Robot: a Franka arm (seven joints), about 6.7 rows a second.
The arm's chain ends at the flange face. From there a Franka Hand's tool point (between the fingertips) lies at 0.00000 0.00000 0.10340 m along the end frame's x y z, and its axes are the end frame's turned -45 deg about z.
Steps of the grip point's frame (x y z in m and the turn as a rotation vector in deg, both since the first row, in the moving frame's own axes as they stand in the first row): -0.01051 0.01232 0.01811 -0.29 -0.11 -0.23; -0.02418 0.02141 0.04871 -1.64 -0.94 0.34; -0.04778 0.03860 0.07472 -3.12 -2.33 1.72; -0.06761 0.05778 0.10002 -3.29 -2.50 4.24; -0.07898 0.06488 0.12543 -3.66 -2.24 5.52; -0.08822 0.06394 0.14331 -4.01 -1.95 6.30; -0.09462 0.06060 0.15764 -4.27 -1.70 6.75; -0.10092 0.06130 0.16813 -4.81 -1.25 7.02; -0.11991 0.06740 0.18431 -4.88 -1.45 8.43
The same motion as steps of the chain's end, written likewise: 0.00105 0.01563 0.01811 -0.28 0.13 -0.23; -0.00284 0.02894 0.04877 -1.82 0.49 0.34; -0.00739 0.05412 0.07496 -3.85 0.56 1.72; -0.00768 0.08125 0.10029 -4.09 0.56 4.24; -0.01142 0.09413 0.12572 -4.17 1.00 5.52; -0.01937 0.09987 0.14362 -4.21 1.46 6.30; -0.02688 0.10197 0.15797 -4.22 1.82 6.75; -0.03207 0.10672 0.16852 -4.29 2.52 7.02; -0.04089 0.12409 0.18472 -4.48 2.43 8.43
